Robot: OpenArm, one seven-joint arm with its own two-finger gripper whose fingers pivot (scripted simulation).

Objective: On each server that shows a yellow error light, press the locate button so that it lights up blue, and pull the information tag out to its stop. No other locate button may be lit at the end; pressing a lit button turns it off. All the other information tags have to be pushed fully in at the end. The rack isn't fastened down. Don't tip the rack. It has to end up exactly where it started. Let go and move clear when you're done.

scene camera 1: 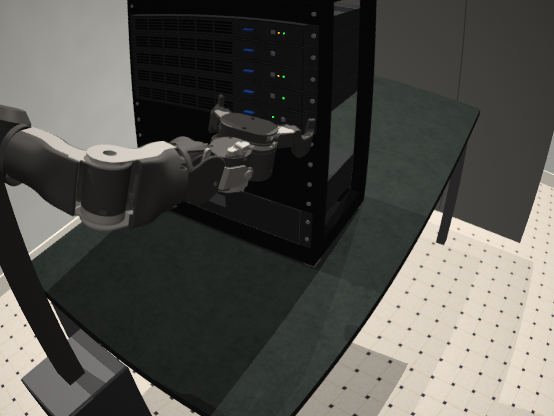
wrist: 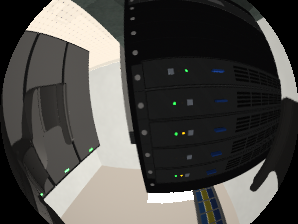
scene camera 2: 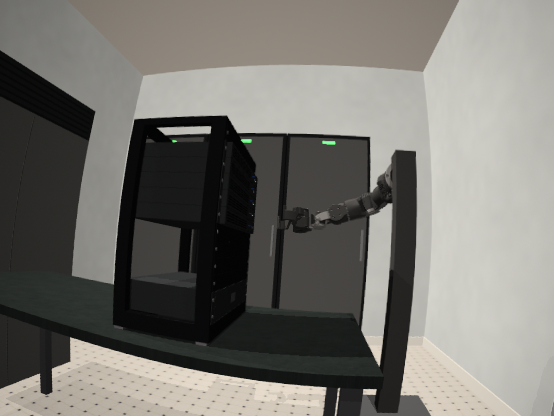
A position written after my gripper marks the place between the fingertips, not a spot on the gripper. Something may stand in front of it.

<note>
I see my gripper (scene camera 1: 264,119) and an arm post (scene camera 2: 404,176).
My gripper is seen too in the wrist view (wrist: 145,133).
</note>
